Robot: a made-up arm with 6 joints. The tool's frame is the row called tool. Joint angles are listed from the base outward.
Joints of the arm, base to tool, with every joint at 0 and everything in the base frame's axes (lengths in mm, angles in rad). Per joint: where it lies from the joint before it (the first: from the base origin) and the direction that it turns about. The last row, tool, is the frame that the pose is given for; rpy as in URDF.
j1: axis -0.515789 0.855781 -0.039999 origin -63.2 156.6 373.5
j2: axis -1 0 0 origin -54.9 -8.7 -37.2
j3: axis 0 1 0 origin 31.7 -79.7 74.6
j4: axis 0 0 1 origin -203.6 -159.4 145.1
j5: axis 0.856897 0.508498 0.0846 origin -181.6 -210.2 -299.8
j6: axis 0 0 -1 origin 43.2 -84.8 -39.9
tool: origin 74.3 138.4 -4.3 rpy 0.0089 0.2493 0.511
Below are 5 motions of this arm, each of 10 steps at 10 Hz.
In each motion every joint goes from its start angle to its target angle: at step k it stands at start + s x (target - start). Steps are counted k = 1, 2, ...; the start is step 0. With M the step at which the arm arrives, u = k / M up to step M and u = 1 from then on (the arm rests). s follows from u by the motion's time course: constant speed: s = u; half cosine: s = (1 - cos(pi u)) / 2; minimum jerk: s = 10 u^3 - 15 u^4 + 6 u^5.
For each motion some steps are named. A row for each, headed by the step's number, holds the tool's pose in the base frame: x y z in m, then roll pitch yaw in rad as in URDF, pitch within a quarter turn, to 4 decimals.
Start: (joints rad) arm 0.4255 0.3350 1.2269 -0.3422 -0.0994 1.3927
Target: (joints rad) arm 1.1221 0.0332 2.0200 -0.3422 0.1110 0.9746
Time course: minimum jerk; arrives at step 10
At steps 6, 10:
6: 0.1665 -0.0738 0.9485 -2.3692 -0.3622 -2.0658
10: 0.2996 -0.0575 0.8602 -2.5685 -0.6283 -2.3086

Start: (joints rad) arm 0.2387 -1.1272 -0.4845 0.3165 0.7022 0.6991
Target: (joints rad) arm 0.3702 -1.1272 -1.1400 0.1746 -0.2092 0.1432
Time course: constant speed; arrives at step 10
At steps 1, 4, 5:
1: -0.2065 0.1098 -0.1177 1.3486 -0.0780 0.2321
4: -0.1880 0.0800 -0.1132 1.0671 -0.2519 -0.0575
5: -0.1839 0.0725 -0.1117 0.9713 -0.3149 -0.1369

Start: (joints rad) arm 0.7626 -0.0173 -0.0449 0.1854 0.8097 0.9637
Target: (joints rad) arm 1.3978 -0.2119 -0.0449 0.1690 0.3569 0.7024
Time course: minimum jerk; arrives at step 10
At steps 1, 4, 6, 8, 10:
1: -0.3429 -0.3161 0.4537 -0.6672 1.3097 -1.1012
4: -0.3261 -0.2994 0.5339 -0.9646 1.2662 -1.3128
6: -0.2945 -0.2686 0.6236 -1.2739 1.2083 -1.5089
8: -0.2646 -0.2396 0.6821 -1.4790 1.1637 -1.6271
10: -0.2571 -0.2324 0.6944 -1.5238 1.1533 -1.6519

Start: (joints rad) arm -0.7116 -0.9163 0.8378 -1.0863 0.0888 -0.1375
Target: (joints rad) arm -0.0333 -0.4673 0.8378 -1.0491 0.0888 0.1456
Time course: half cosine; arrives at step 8
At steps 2, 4, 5, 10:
2: -0.3568 -0.1095 0.0116 1.0902 0.4063 0.6449
4: -0.4350 -0.1663 0.1473 0.9317 0.7973 0.4293
5: -0.4632 -0.1862 0.2331 0.7359 0.9860 0.2204
10: -0.4837 -0.1996 0.3834 0.0520 1.1733 -0.4621

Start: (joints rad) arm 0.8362 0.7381 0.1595 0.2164 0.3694 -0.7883
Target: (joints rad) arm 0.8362 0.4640 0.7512 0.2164 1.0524 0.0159
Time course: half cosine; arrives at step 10
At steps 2, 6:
2: -0.1951 0.0094 0.9007 1.6826 0.8791 2.3415
6: -0.1563 0.0488 0.8724 2.3542 1.1759 2.1946

